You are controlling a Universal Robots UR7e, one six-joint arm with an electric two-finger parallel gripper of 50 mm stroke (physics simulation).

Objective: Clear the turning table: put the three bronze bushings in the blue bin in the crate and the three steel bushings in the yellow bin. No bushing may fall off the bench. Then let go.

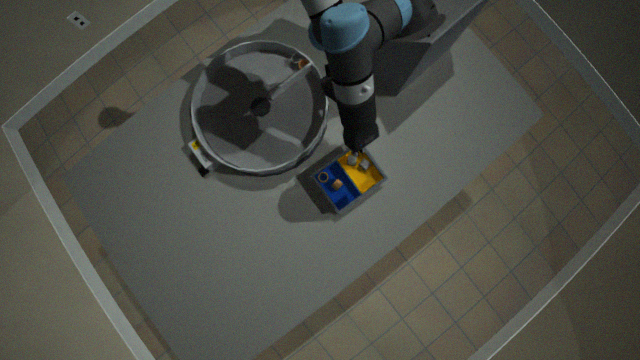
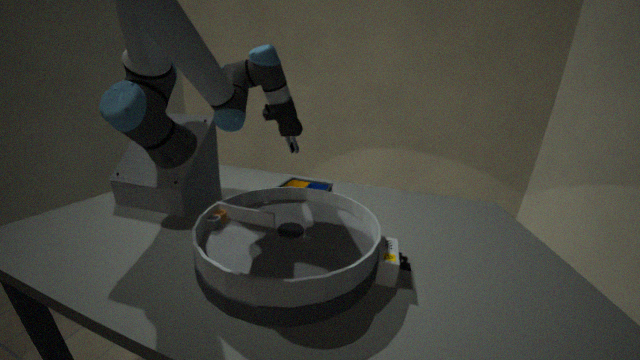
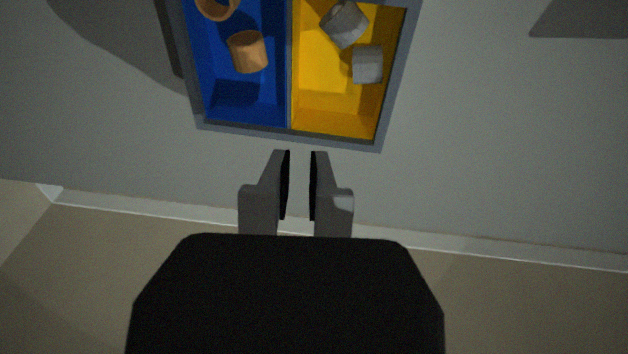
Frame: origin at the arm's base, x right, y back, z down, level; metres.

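Where they show: gripper, fingertip midpoint: (image 1: 357, 152) (image 2: 295, 151) (image 3: 299, 171); arm's base at its link origin: (image 1: 410, 24) (image 2: 175, 148).
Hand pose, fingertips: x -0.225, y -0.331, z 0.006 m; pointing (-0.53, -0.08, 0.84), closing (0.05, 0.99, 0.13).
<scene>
Each offset is from my fingertips to the top centre of the thing. "*": to the spot under its first point.
My gripper (image 1: 355, 151) (image 2: 293, 151) (image 3: 299, 171) is partly open and empty, with a narrow gap between the fingers, above the crate @[dy -0.031, dx -0.034, dz +0.138 m] (image 3: 330, 141). Two steel bushings @[dy +0.009, dx +0.005, dz +0.150 m] (image 1: 352, 160) @[dy +0.036, dx -0.028, dz +0.150 m] (image 3: 367, 64) lie in the yellow bin @[* dy +0.000, dx -0.067, dz +0.182 m] (image 1: 361, 181) (image 3: 320, 75). In the blue bin @[* dy -0.078, dx -0.092, dz +0.182 m] (image 1: 345, 201) (image 3: 245, 114) are an upright-looking bronze bushing (image 1: 323, 176) (image 3: 216, 8) and a bronze bushing @[dy -0.073, dx -0.034, dz +0.150 m] (image 1: 337, 184) (image 3: 248, 52) on its side. On the turning table (image 1: 300, 112) (image 2: 295, 294), a bronze bushing @[dy +0.041, dx +0.339, dz +0.109 m] (image 1: 303, 63) (image 2: 220, 215) and a steel bushing @[dy +0.032, dx +0.369, dz +0.109 m] (image 1: 295, 58) (image 2: 214, 219) stand together near the rim.
A raised wall surrounds the turning table. A pale divider bar @[* dy -0.020, dx +0.309, dz +0.103 m] (image 1: 291, 80) (image 2: 250, 215) runs inward beside the bushings. A dark hub @[dy -0.143, dx +0.300, dz +0.127 m] (image 1: 260, 106) (image 2: 291, 230) sits at the centre. A white box @[* dy -0.381, dx +0.273, dz +0.129 m] (image 1: 200, 154) (image 2: 389, 267) with a yellow label stands outside the rim.
</scene>
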